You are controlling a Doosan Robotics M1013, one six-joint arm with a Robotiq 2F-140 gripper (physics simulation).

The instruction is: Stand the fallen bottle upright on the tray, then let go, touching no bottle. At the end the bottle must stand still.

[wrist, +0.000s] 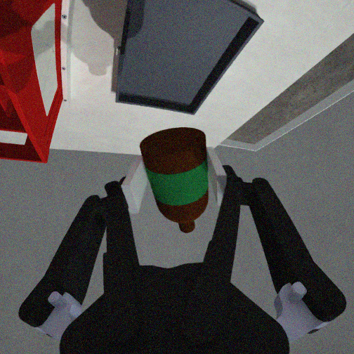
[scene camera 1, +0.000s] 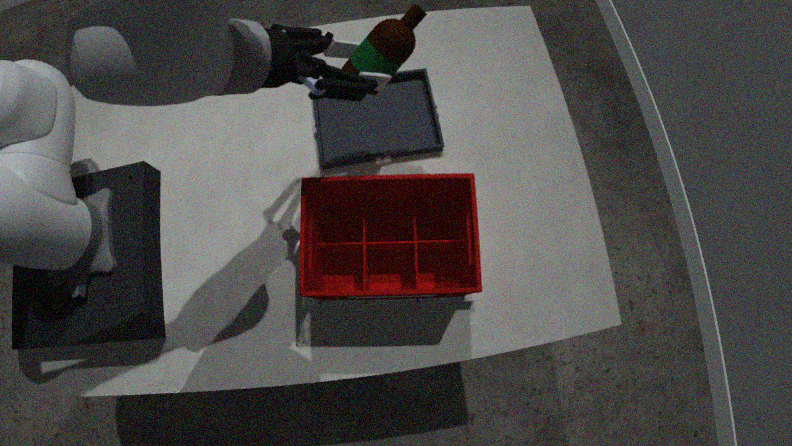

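Pixels of known places: gripper, fingertip midpoint: (scene camera 1: 371, 66); arm's base, link origin: (scene camera 1: 81, 237).
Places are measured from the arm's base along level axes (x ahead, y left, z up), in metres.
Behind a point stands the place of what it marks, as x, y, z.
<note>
The brown bottle with a green label (scene camera 1: 387, 41) @[0.705, 0.106, 0.209] (wrist: 177, 186) is held in the air. In the scene view it slants, neck to the upper right, base partly hidden by a finger; its exact tilt is hard to tell. In the wrist view its base end points towards the tray and its neck away. My gripper (scene camera 1: 363, 65) @[0.677, 0.109, 0.147] (wrist: 175, 162) is shut on the bottle's body, a pad on each side. The dark grey tray (scene camera 1: 382, 121) @[0.690, 0.111, -0.065] (wrist: 170, 55) lies flat on the table, apart from the bottle's base in the wrist view. Part of its far edge is hidden in the scene view.
A red crate with compartments (scene camera 1: 387, 176) @[0.662, -0.071, 0.105] (wrist: 40, 127) stands beside the tray, on its near side in the scene view. The white table top (scene camera 1: 520, 166) @[0.950, -0.050, -0.070] surrounds both. The dark robot base block (scene camera 1: 133, 249) @[0.135, -0.055, 0.000] is at the left. Arm shadows fall left of the crate.
</note>
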